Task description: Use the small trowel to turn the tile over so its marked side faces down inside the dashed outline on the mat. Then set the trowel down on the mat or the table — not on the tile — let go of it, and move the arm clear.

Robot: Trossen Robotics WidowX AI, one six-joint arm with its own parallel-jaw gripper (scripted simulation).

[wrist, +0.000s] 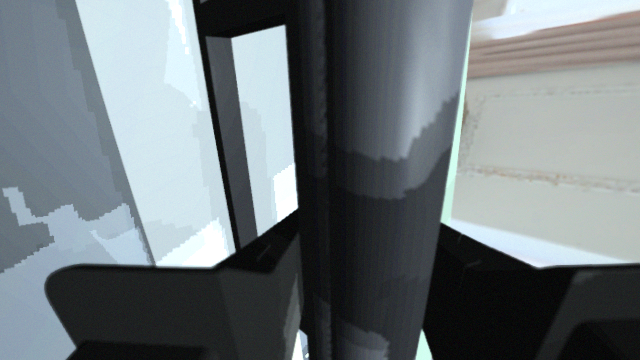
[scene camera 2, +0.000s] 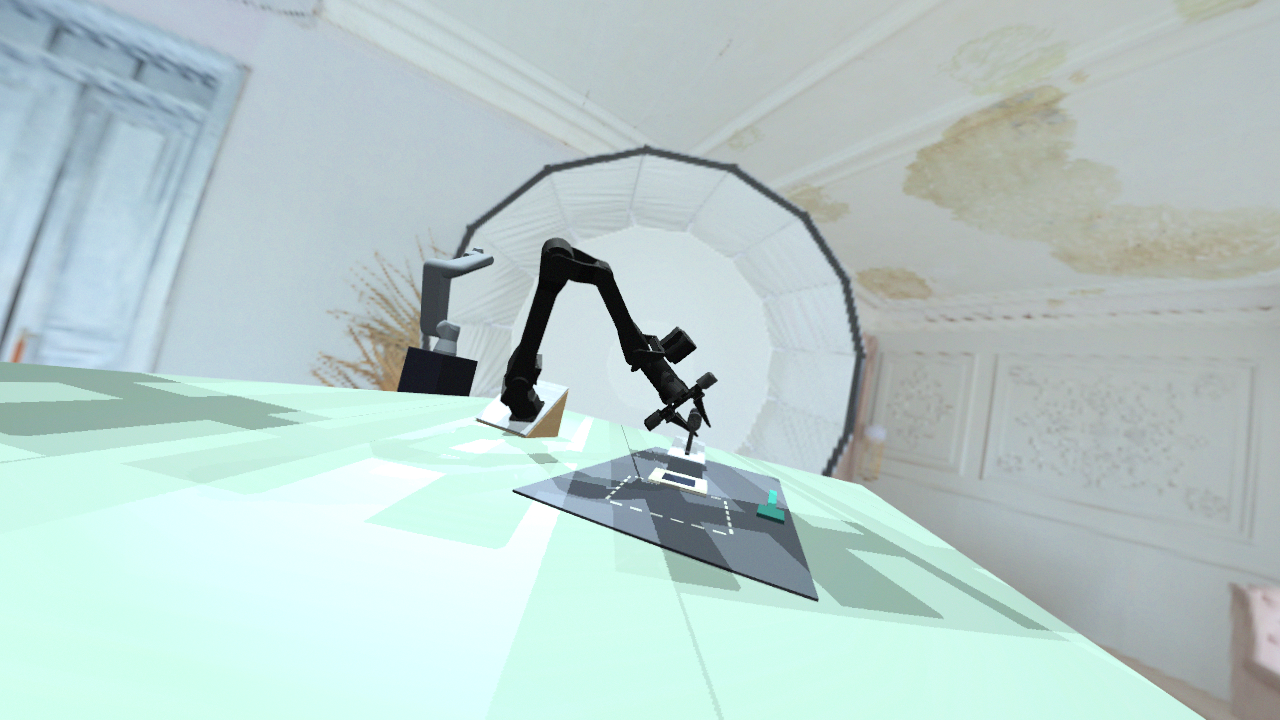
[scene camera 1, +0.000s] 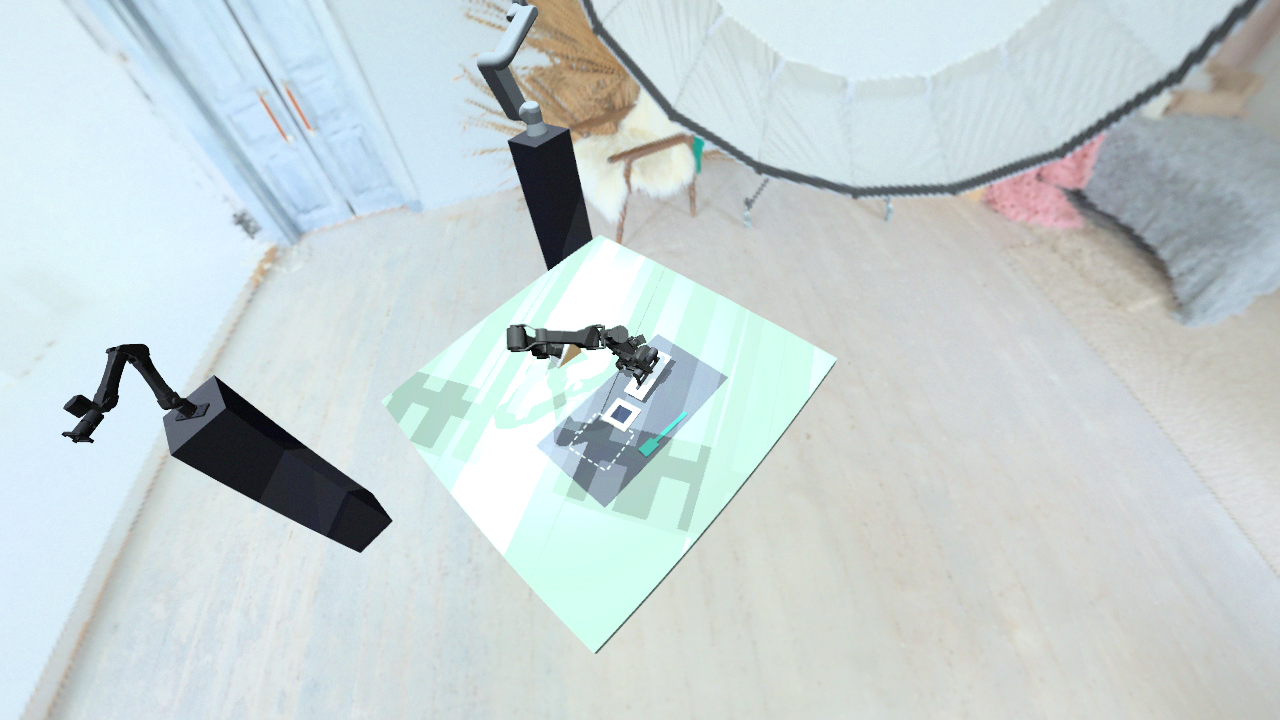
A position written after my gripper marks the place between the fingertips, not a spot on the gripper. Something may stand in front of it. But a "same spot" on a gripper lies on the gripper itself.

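My gripper: in the wrist view (352, 212), in scene camera 2, in scene camera 1. Gripper, same spot: (scene camera 2: 670, 415) and (scene camera 1: 626, 365).
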